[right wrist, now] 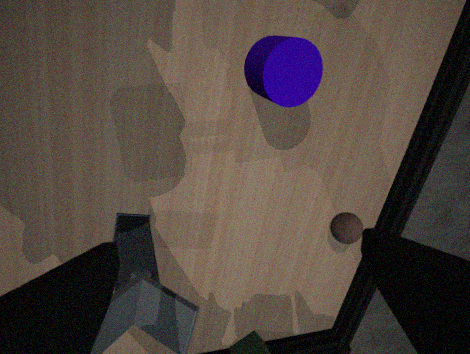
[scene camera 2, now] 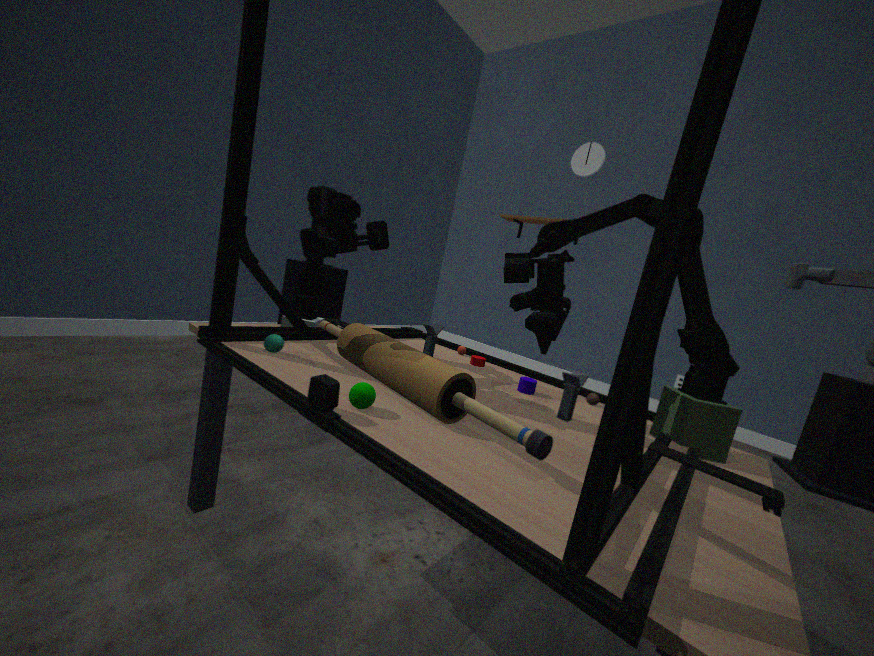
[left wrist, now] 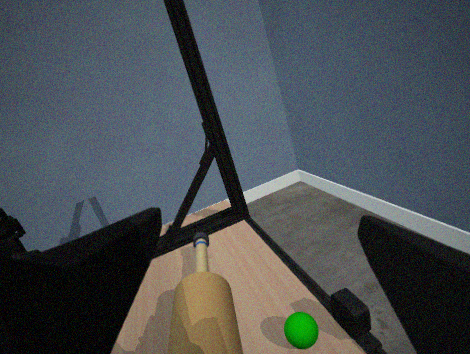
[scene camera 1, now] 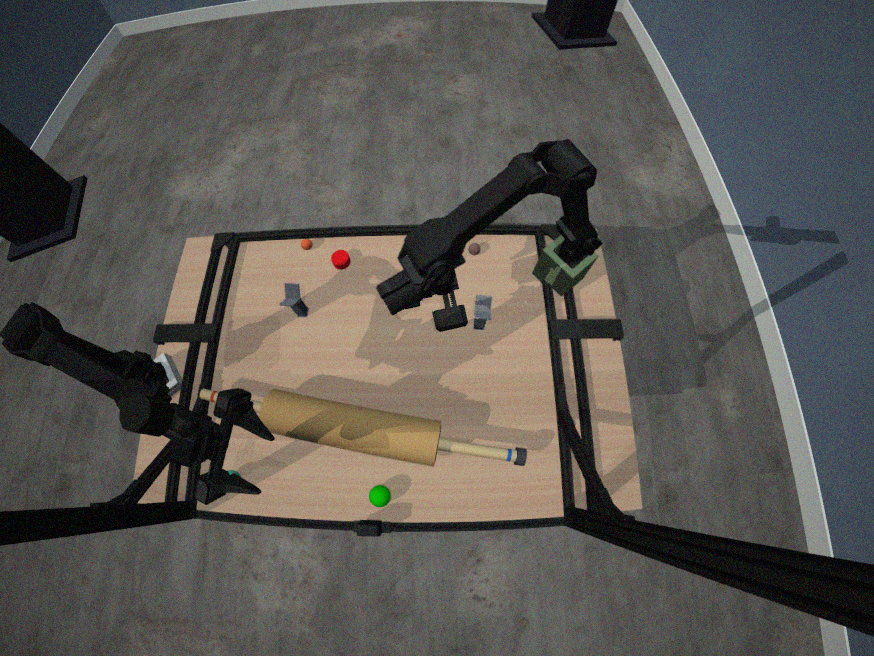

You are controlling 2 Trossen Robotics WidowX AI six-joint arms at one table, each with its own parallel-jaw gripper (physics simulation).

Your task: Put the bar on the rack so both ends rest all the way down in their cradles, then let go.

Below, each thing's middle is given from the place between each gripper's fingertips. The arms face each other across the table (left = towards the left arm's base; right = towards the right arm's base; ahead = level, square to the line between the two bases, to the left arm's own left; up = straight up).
Labels:
I see my left gripper 9 cm past the green ball (left wrist: 299, 325), 12 cm to the left of it and 27 cm above it. Also, from my left hand: purple cylinder (right wrist: 287, 71) 36 cm ahead, 34 cm to the right, 27 cm below; then brown ball (right wrist: 347, 228) 43 cm ahead, 50 cm to the right, 27 cm below.
My right gripper is now 120 mm above the purple cylinder, 80 mm short of it and 40 mm to the right of it. Also, from my right hand: green ball 370 mm behind, 250 mm to the left, 120 mm below; then brown ball 150 mm ahead, 130 mm to the right, 120 mm below.

